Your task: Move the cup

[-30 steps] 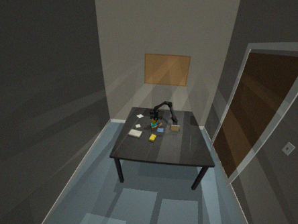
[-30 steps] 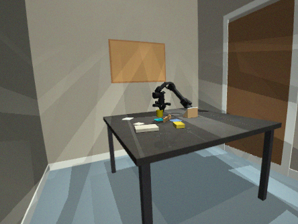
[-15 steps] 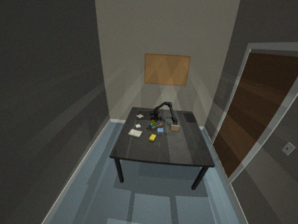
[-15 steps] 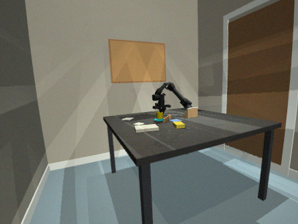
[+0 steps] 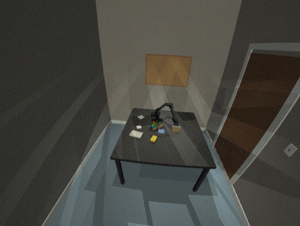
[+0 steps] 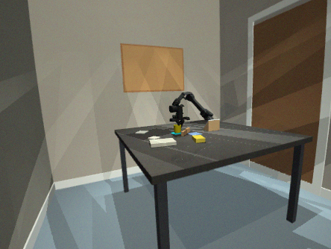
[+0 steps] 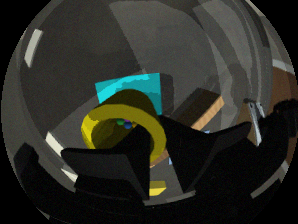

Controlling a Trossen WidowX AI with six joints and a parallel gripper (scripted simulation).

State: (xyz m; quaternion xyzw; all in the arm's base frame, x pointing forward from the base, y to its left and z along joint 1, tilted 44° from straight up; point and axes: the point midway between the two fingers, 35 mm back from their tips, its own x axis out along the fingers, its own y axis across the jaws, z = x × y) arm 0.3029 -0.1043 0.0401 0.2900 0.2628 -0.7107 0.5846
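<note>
The cyan pad is 5 cm below my gripper tip and 3 cm ahead of it. Round my gripper tip: yellow cup 2 cm ahead; wooden stick 6 cm to the left, 3 cm below, 2 cm behind; light blue pad 13 cm to the left, 7 cm behind, 5 cm below.
</note>
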